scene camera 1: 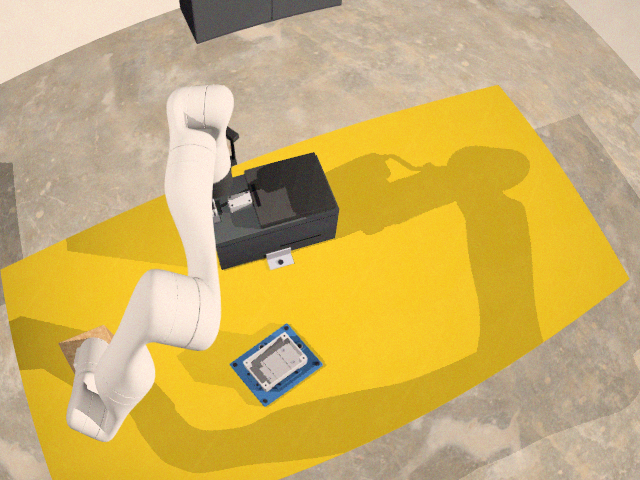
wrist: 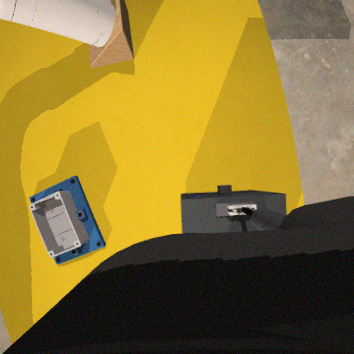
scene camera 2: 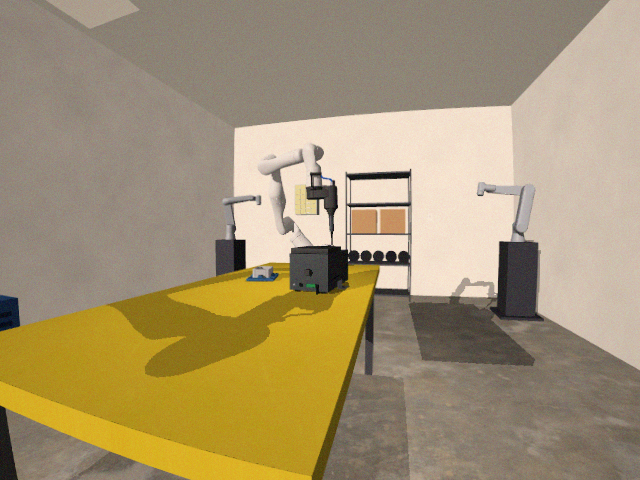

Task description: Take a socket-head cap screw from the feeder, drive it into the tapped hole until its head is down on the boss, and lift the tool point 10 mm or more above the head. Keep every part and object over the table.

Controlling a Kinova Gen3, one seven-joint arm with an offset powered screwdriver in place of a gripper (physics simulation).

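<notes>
My screwdriver (scene camera 2: 331, 241) (wrist: 246, 211) points straight down, its tip at the pick-up plate of the dark grey feeder (scene camera 1: 297, 180) (scene camera 2: 310, 268) (wrist: 197, 215). The tip looks very close to or touching the plate; the exact gap and whether a screw is on it are too small to tell. In scene camera 1 the arm hides most of the tool. A light grey open housing (scene camera 1: 281, 361) (scene camera 2: 262, 272) (wrist: 61, 220) with corner bosses sits on a blue plate (scene camera 1: 310, 364) (scene camera 2: 261, 279) (wrist: 94, 240), well away from the tool. I cannot tell which boss has the tapped hole.
A small white bracket (scene camera 1: 280, 260) with a dark hole is at the feeder's side. A wooden block (scene camera 1: 100, 333) (wrist: 112, 54) is by the arm's base. The feeder stands near one long edge of the yellow table (scene camera 1: 392, 289) (scene camera 2: 217, 403) (wrist: 150, 150).
</notes>
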